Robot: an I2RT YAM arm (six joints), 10 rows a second.
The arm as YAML. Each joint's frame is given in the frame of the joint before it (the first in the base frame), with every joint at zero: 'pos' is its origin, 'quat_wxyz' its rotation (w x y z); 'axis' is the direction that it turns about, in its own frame. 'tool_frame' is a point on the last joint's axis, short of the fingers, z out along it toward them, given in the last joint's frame.
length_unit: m
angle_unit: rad
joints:
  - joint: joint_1
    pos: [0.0, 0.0, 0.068]
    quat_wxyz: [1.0, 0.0, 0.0, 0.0]
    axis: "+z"
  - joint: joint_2
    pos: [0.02, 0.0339, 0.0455]
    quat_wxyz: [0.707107, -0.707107, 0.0, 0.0]
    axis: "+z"
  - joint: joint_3
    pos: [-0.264, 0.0, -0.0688]
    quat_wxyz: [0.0, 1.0, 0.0, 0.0]
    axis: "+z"
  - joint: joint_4
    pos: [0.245, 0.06, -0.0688]
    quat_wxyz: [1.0, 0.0, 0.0, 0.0]
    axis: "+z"
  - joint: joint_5
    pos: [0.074, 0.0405, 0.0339]
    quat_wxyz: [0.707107, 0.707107, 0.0, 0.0]
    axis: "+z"
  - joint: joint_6
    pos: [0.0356, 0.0, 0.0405]
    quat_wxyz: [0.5, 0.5, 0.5, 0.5]
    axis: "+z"
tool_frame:
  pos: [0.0, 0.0, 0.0]
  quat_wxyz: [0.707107, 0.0, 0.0, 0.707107]
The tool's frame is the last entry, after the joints.
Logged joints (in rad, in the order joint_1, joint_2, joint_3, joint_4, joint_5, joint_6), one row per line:
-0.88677, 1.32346, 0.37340, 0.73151, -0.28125, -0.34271
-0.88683, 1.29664, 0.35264, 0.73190, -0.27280, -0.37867
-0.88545, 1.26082, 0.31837, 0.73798, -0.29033, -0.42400
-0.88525, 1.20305, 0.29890, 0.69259, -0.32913, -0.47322
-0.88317, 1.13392, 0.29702, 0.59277, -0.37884, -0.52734
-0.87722, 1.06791, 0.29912, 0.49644, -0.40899, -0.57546
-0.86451, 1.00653, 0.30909, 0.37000, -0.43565, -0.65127
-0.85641, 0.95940, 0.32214, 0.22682, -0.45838, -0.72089
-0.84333, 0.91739, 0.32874, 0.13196, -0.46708, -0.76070
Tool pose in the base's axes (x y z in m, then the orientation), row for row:
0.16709, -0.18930, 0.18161, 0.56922, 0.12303, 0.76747, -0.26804
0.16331, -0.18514, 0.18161, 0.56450, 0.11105, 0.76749, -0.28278
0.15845, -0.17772, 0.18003, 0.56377, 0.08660, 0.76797, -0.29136
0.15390, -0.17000, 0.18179, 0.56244, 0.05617, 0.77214, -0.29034
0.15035, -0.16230, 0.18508, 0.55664, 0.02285, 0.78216, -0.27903
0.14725, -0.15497, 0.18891, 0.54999, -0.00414, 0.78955, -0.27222
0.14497, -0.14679, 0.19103, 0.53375, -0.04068, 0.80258, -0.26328
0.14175, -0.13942, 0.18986, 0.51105, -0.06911, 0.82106, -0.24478
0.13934, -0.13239, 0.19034, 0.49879, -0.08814, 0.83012, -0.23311
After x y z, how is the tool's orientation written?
As a quaternion, w x y z.
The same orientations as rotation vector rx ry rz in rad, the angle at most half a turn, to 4 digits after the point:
0.2889, 1.8020, -0.6294
0.2613, 1.8056, -0.6653
0.2038, 1.8073, -0.6857
0.1323, 1.8181, -0.6837
0.0539, 1.8462, -0.6586
-0.0098, 1.8689, -0.6444
-0.0970, 1.9129, -0.6275
-0.1663, 1.9761, -0.5891
-0.2133, 2.0086, -0.5641

